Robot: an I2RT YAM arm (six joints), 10 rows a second.
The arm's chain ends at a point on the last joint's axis. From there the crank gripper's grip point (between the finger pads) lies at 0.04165 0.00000 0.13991 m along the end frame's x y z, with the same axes.
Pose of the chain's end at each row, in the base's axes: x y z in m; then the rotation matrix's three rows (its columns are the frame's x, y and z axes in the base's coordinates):
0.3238, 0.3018, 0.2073; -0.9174, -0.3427, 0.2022; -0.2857, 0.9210, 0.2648; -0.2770, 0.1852, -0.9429
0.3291, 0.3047, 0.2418; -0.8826, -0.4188, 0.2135; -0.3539, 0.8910, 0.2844; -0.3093, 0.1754, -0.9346
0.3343, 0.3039, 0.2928; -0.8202, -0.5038, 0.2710; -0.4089, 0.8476, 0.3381; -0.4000, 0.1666, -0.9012
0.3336, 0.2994, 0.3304; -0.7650, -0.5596, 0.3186; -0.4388, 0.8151, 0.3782; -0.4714, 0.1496, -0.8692
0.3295, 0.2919, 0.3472; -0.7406, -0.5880, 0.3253; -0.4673, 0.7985, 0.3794; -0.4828, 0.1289, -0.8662
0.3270, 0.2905, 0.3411; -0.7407, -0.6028, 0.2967; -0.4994, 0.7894, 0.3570; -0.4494, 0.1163, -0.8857
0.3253, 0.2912, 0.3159; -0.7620, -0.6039, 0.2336; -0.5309, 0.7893, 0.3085; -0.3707, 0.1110, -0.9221
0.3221, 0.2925, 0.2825; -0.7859, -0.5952, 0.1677; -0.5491, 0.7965, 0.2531; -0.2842, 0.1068, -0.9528
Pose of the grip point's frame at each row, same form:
0.3139, 0.3269, 0.0638; -0.9174, -0.3427, 0.2022; -0.2857, 0.9210, 0.2648; -0.2770, 0.1852, -0.9429
0.3222, 0.3298, 0.0982; -0.8826, -0.4188, 0.2135; -0.3539, 0.8910, 0.2844; -0.3093, 0.1754, -0.9346
0.3381, 0.3342, 0.1501; -0.8202, -0.5038, 0.2710; -0.4089, 0.8476, 0.3381; -0.4000, 0.1666, -0.9012
0.3463, 0.3340, 0.1892; -0.7650, -0.5596, 0.3186; -0.4388, 0.8151, 0.3782; -0.4714, 0.1496, -0.8692
0.3442, 0.3255, 0.2059; -0.7406, -0.5880, 0.3253; -0.4673, 0.7985, 0.3794; -0.4828, 0.1289, -0.8662
0.3377, 0.3196, 0.1985; -0.7407, -0.6028, 0.2967; -0.4994, 0.7894, 0.3570; -0.4494, 0.1163, -0.8857
0.3262, 0.3123, 0.1714; -0.7620, -0.6039, 0.2336; -0.5309, 0.7893, 0.3085; -0.3707, 0.1110, -0.9221
0.3128, 0.3050, 0.1374; -0.7859, -0.5952, 0.1677; -0.5491, 0.7965, 0.2531; -0.2842, 0.1068, -0.9528

